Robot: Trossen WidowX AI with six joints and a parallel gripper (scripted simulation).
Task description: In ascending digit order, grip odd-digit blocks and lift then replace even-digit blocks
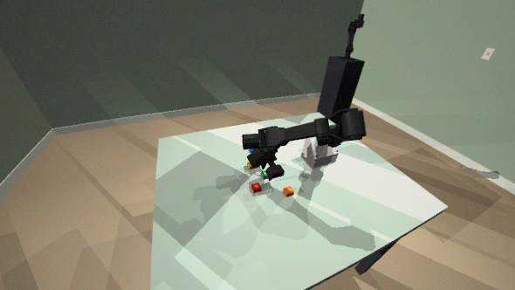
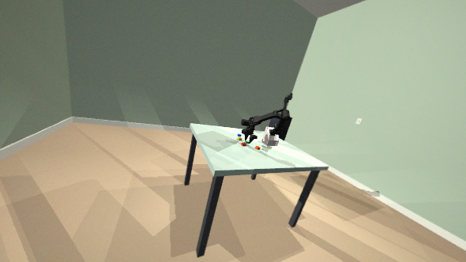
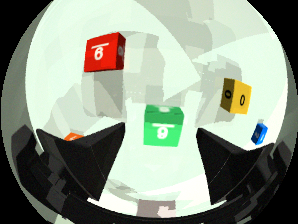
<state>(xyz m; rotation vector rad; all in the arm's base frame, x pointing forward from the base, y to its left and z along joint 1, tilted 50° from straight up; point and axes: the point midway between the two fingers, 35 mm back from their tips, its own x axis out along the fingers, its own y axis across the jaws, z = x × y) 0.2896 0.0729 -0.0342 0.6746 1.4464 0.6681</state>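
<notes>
The green block lies right at my gripper tip. Also, from my gripper tip: yellow block 80 mm to the right, 40 mm ahead; then red block 70 mm ahead, 60 mm to the left; then orange block 120 mm to the left, 50 mm behind.
</notes>
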